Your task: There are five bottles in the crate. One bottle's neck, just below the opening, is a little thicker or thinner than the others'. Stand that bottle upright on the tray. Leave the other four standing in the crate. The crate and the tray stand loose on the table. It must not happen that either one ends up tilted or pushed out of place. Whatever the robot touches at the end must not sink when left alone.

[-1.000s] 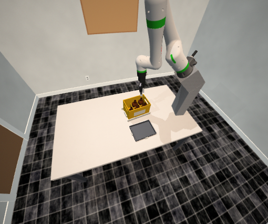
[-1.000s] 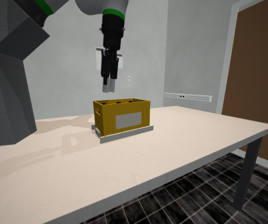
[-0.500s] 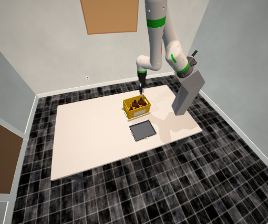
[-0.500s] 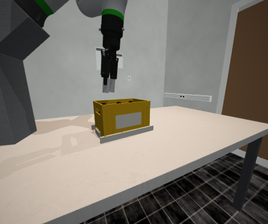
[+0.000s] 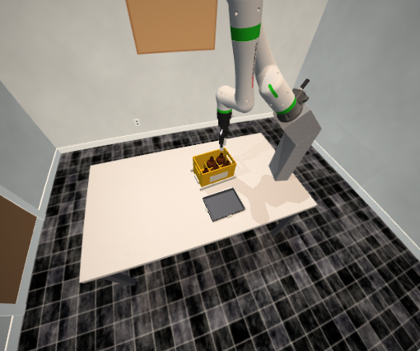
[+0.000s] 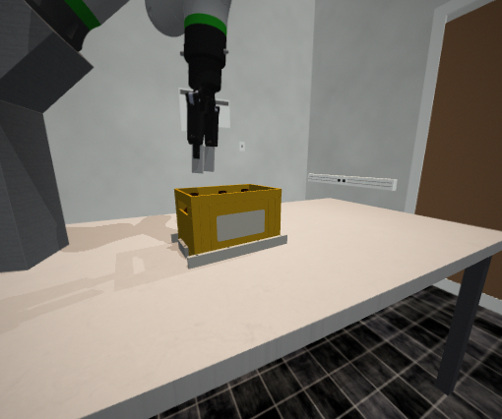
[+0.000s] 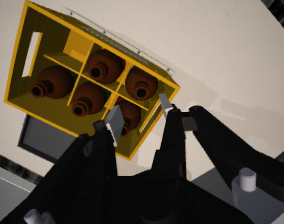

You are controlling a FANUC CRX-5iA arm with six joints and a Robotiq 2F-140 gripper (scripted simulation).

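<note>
My gripper is now 170 mm above the crate, 90 mm short of it and 20 mm to the right of it. From my hand the other things lie so: brown bottle: 170 mm below, 110 mm ahead, 70 mm to the left; dark grey tray: 280 mm to the left, 250 mm below, 210 mm ahead.
</note>
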